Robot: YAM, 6 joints.
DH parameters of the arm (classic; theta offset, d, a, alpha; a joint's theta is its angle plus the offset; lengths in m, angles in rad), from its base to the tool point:
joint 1: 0 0.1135 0.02 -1.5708
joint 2: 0 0 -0.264 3.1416
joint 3: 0.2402 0 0.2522 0
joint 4: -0.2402 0 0.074 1.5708
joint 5: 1.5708 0 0 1.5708
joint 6: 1.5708 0.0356 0 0
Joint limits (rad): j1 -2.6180..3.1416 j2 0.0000..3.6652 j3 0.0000..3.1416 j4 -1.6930..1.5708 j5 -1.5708..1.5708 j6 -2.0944..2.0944
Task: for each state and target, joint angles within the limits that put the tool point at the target. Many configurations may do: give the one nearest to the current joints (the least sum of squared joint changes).
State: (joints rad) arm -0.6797 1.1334 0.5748 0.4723 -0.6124 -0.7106
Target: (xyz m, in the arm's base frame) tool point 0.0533 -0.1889 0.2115
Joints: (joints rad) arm -1.3887 0.9066 0.2990 0.4221 -0.5372 -0.7106
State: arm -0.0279 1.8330 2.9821 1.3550 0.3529 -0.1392
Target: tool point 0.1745 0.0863 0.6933
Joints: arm 0.4986 1.9277 2.8089 0.9433 0.2165 -0.1392
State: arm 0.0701 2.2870 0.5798 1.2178 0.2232 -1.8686
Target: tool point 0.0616 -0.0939 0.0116
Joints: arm -0.7665 1.9761 0.0000 0.6789 0.7749 -1.8686
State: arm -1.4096 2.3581 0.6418 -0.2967 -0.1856 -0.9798
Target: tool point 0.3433 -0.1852 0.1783
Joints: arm -0.5193 1.8410 1.1555 -0.1595 -0.2722 -0.9798
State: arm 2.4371 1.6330 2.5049 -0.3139 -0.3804 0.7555
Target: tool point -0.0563 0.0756 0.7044
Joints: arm 2.1114 1.4201 2.5847 -0.3180 -0.2661 0.7555
